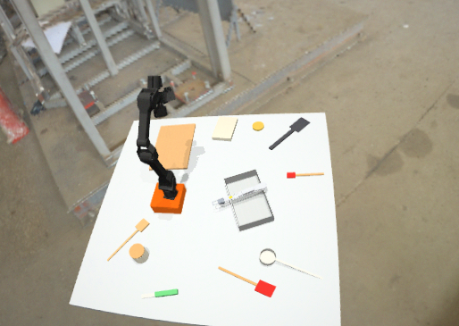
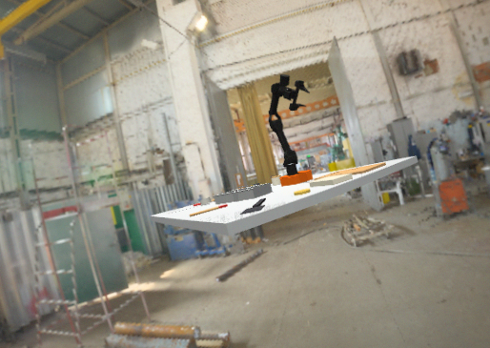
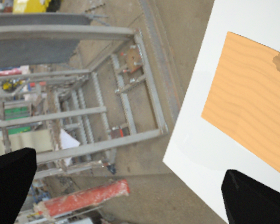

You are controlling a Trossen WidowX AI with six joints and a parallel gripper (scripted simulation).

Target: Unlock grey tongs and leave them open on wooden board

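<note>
Right now the yellow lock piece is 38 cm ahead of my gripper tip, 25 cm to the right of it and 42 cm below it. The rest, counted from my gripper tip: wooden board: 11 cm behind, 7 cm to the left, 47 cm below; then cream block: 17 cm ahead, 26 cm to the left, 47 cm below; then grey roasting tin: 46 cm ahead, 22 cm to the right, 45 cm below.
</note>
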